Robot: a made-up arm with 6 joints. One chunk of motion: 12 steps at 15 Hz.
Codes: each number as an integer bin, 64 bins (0 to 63) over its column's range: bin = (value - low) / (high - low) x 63, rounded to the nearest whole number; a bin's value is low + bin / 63 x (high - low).
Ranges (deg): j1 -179.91..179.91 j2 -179.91..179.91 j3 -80..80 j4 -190.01..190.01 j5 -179.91..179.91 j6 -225.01..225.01
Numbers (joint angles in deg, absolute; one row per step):
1: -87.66 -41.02 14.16 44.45 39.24 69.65
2: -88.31 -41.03 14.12 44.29 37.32 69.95
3: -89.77 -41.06 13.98 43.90 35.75 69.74
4: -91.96 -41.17 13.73 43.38 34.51 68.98
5: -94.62 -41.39 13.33 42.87 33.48 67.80
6: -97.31 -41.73 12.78 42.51 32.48 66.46
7: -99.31 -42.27 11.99 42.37 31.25 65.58
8: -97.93 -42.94 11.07 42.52 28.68 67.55
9: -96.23 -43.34 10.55 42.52 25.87 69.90
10: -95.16 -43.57 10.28 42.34 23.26 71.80
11: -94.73 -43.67 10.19 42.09 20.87 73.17
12: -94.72 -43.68 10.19 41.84 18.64 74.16
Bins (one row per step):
1: 16 24 37 39 38 41
2: 16 24 37 39 38 41
3: 16 24 37 39 38 41
4: 15 24 37 39 38 41
5: 15 24 37 39 37 41
6: 14 24 37 39 37 41
7: 14 24 36 39 37 41
8: 14 24 36 39 37 41
9: 15 24 36 39 36 41
10: 15 24 36 39 36 42
11: 15 24 36 38 35 42
12: 15 24 36 38 35 42

